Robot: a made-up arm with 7 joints. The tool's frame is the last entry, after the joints. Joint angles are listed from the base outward.
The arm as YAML. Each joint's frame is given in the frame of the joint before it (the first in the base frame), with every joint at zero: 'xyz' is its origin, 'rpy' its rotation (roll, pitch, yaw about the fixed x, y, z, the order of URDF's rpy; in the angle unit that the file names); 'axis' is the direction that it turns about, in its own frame. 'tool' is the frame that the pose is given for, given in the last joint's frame.
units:
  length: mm
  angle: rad
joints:
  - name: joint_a
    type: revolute
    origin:
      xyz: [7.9, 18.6, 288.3]
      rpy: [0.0, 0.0, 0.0]
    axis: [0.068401, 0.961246, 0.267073]
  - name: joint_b
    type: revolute
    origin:
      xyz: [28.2, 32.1, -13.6]
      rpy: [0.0, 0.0, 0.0]
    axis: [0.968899, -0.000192, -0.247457]
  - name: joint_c
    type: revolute
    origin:
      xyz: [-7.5, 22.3, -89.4]
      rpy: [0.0, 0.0, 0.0]
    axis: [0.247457, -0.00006, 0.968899]
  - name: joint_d
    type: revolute
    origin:
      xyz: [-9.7, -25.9, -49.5]
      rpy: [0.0, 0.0, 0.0]
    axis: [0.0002, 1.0, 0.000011]
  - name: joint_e
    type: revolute
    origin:
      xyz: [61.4, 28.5, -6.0]
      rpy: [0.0, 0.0, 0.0]
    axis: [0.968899, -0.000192, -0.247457]
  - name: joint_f
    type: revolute
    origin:
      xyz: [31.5, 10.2, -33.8]
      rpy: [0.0, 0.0, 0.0]
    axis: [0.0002, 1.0, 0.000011]
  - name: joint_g
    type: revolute
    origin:
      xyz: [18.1, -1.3, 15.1]
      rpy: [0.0, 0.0, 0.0]
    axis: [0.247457, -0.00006, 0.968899]
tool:
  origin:
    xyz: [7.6, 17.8, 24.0]
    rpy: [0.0, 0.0, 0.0]
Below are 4 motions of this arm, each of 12 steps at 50 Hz.
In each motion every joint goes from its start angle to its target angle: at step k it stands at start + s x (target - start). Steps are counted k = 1, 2, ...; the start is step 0. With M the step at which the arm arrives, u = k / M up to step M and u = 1 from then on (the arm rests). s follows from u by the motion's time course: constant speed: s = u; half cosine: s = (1 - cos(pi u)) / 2; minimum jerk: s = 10 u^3 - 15 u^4 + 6 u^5.
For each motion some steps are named. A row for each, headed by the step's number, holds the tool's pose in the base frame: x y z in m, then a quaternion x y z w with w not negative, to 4 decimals.
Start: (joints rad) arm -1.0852 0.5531 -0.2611 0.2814 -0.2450 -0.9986 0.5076
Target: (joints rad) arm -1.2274 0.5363 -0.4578 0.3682 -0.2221 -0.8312 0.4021
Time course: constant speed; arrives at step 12
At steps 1, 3, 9, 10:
1: 0.2067 0.1034 0.3030 -0.0645 -0.7466 -0.0210 0.6618
3: 0.2084 0.0993 0.3071 -0.0512 -0.7382 -0.0400 0.6714
9: 0.2126 0.0867 0.3193 -0.0072 -0.7117 -0.0972 0.6956
10: 0.2132 0.0845 0.3212 0.0007 -0.7071 -0.1067 0.6990

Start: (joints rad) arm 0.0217 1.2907 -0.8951 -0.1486 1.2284 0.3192 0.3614
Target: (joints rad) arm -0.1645 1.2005 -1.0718 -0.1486 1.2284 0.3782 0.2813
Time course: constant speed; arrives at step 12
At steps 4, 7, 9, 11, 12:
4: 0.0979 0.1047 0.1632 0.7976 -0.1654 -0.4510 0.3647
7: 0.1002 0.0999 0.1634 0.7962 -0.1699 -0.4500 0.3671
9: 0.1017 0.0966 0.1636 0.7951 -0.1733 -0.4496 0.3683
11: 0.1031 0.0933 0.1638 0.7941 -0.1769 -0.4493 0.3692
12: 0.1038 0.0916 0.1640 0.7935 -0.1788 -0.4493 0.3695

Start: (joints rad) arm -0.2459 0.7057 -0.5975 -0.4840 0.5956 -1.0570 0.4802
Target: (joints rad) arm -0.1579 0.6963 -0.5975 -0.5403 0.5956 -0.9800 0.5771
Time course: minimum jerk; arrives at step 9
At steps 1, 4, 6, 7, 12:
1: 0.1110 0.1093 0.2233 0.0654 -0.7085 -0.3941 0.5818
4: 0.1070 0.1094 0.2212 0.0569 -0.7032 -0.3715 0.6036
6: 0.1028 0.1094 0.2191 0.0487 -0.6970 -0.3477 0.6252
7: 0.1014 0.1094 0.2185 0.0461 -0.6948 -0.3395 0.6324
12: 0.1006 0.1094 0.2181 0.0446 -0.6935 -0.3347 0.6364

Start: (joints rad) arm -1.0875 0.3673 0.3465 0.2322 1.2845 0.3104 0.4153
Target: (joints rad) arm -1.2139 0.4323 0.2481 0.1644 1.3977 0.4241 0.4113
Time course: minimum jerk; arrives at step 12
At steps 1, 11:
1: 0.2296 0.0936 0.3454 0.5964 -0.2797 0.4330 0.6153
11: 0.2191 0.0795 0.3802 0.6098 -0.3225 0.4958 0.5275

